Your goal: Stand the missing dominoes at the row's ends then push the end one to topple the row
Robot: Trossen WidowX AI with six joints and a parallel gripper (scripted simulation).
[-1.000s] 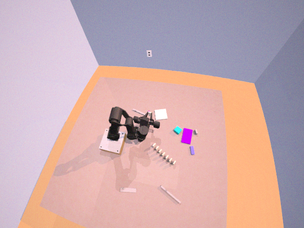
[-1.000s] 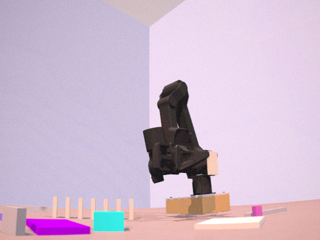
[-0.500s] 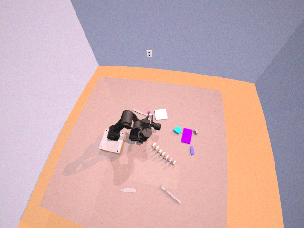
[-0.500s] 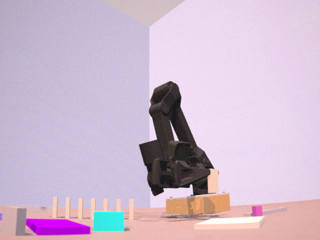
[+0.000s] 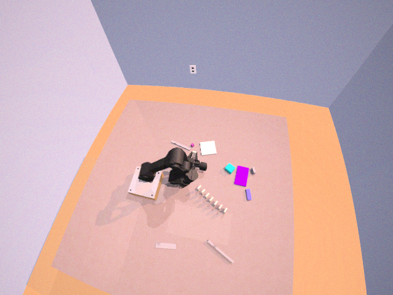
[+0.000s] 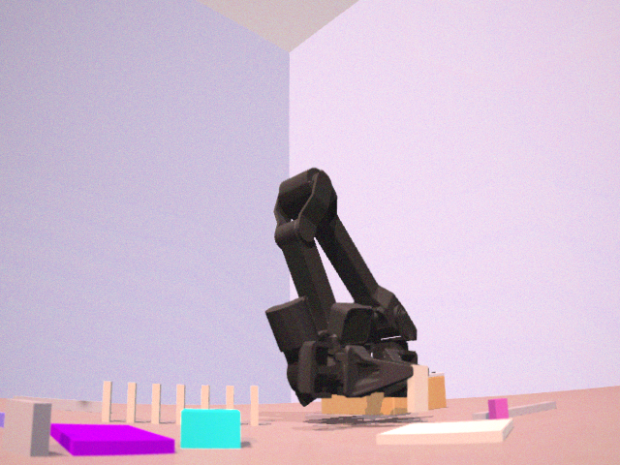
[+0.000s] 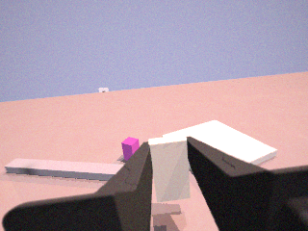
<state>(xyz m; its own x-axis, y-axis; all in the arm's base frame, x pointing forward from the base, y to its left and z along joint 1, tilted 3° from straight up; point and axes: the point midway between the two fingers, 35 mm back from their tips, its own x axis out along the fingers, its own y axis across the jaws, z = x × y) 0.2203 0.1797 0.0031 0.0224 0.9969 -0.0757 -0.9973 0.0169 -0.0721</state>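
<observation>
My gripper tip is 7 cm short of the white flat plate, 7 cm to the right of it and 6 cm above it. The rest, counted from my gripper tip: small pink cube 4 cm behind, 7 cm to the left, 5 cm below; cyan block 23 cm ahead, 4 cm to the right, 5 cm below; grey bar 11 cm behind, 6 cm to the left, 5 cm below.
</observation>
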